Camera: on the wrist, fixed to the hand. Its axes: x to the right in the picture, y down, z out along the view.
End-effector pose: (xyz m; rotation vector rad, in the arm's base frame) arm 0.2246 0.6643 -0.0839 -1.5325 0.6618 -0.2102
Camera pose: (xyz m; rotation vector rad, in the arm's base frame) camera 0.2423 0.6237 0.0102 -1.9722 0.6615 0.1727
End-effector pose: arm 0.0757 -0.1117 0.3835 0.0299 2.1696 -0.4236
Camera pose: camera 0.0255 -0.1943 0.4217 -0.1906 2.0297 0.1699
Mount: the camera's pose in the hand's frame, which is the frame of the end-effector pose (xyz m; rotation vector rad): 0.0107 -0.0976 -0.0342 -0.5045 -0.1813 0.0831
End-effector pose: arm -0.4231 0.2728 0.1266 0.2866 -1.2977 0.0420
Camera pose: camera -0.3693 0.1853 0.1105 -0.1998 -1.4515 -0.2435
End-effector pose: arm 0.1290 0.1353 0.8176 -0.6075 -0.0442 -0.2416
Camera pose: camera 0.1152 0.0361 0.8454 -1.1304 -0.1350 -0.1144
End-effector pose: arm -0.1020 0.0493 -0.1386 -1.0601 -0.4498 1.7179
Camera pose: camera -0.0197 0.0923 -0.0918 -1.2918 -1.0053 1.8290
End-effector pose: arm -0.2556 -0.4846 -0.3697 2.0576 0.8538 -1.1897
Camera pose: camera -0.3097 -0.3968 -0.3828 1.5390 0.8660 -0.9759
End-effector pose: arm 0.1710 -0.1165 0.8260 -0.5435 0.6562 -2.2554
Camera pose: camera 0.0947 -0.0542 0.8593 -0.9315 1.1377 -1.9293
